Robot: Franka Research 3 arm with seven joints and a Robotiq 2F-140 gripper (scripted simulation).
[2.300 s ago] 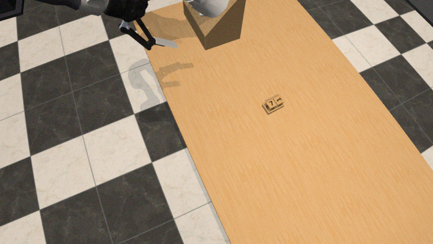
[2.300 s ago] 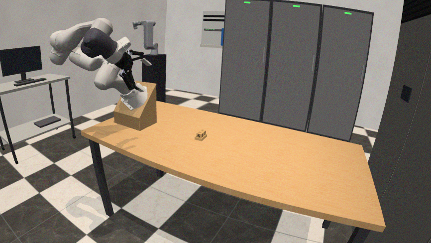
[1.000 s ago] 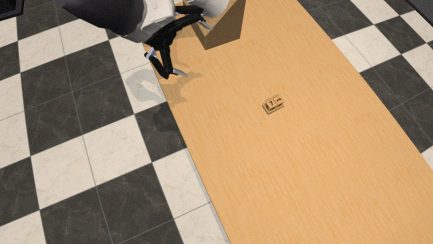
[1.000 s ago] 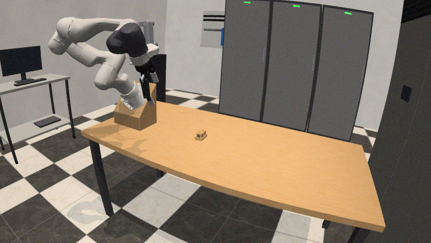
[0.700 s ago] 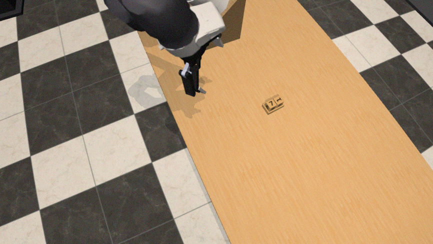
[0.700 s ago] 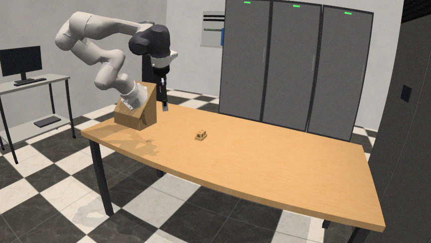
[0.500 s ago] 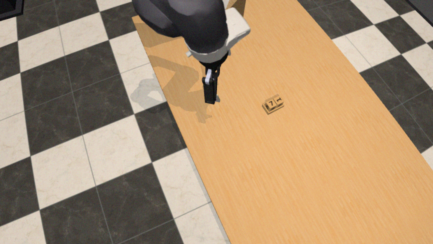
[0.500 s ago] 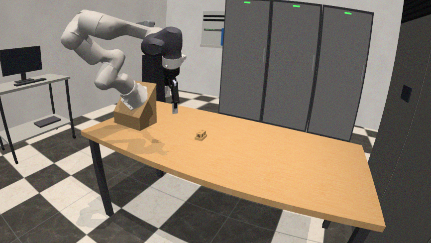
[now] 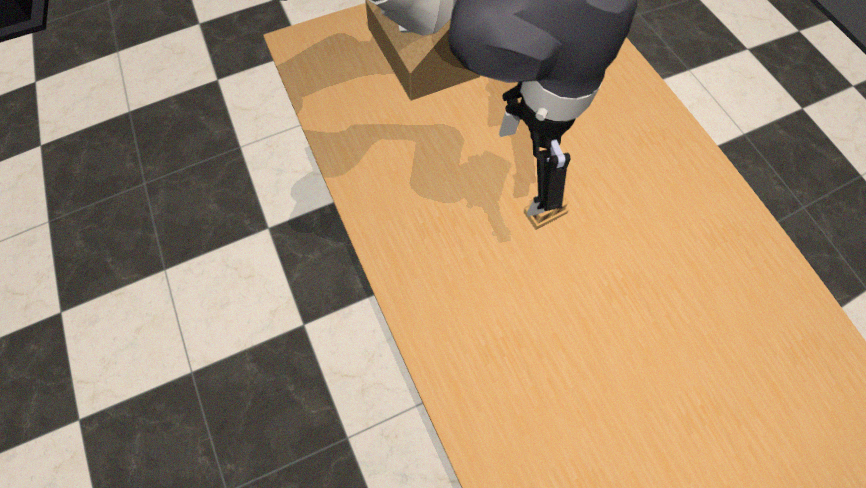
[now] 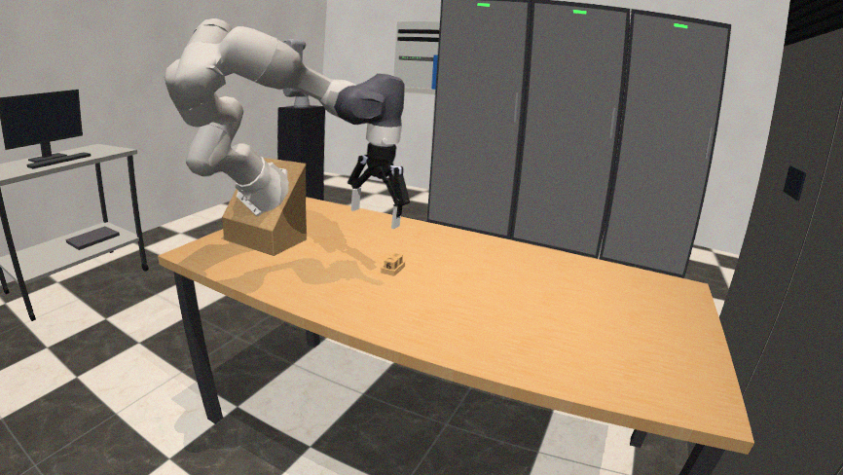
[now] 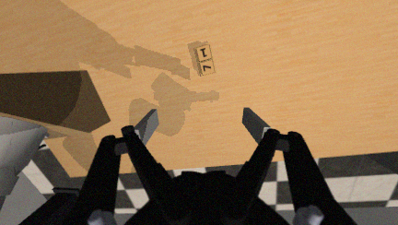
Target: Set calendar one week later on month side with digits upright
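Now: the wooden tray 18 cm below my hand, 9 cm to the left of it and 1 cm ahead of it.
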